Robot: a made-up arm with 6 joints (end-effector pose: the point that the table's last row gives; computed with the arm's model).
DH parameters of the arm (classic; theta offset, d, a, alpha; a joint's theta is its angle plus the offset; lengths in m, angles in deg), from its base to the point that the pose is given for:
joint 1: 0 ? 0.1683 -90
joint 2: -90 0 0.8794 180
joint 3: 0 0 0.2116 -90
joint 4: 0 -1.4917 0 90
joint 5: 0 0 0 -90
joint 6: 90 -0.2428 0 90
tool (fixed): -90 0 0 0
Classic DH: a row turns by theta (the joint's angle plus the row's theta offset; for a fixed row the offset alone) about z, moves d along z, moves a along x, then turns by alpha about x.
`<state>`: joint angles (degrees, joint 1 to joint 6).
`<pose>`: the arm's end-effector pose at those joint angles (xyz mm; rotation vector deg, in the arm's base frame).
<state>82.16 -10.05 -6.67 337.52 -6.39 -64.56</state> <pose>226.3 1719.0 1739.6 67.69 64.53 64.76</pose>
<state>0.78 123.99 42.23 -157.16 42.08 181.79</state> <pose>1198.8 -46.8 -1552.2 -28.14 121.73 11.83</pose>
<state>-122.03 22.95 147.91 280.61 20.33 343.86</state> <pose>279.8 603.6 2674.0 -49.05 -90.47 18.72</pose>
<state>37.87 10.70 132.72 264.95 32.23 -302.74</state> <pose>-503.4 -554.9 2782.1 95.68 -99.15 38.93</pose>
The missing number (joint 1, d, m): 0.5852
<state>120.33 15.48 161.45 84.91 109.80 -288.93</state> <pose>255.5 -887.3 2029.3 30.41 -68.80 -154.33</pose>
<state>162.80 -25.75 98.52 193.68 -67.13 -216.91</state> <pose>1380.3 -482.7 2446.4 -143.19 42.08 3.26</pose>
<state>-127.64 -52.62 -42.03 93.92 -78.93 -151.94</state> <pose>-762.1 -599.0 1625.8 29.16 91.18 129.71</pose>
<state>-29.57 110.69 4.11 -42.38 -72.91 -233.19</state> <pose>584.7 -151.9 -1235.0 38.29 63.07 94.34</pose>
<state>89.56 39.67 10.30 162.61 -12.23 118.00</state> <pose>33.5 2364.1 641.3 49.08 66.94 59.39</pose>
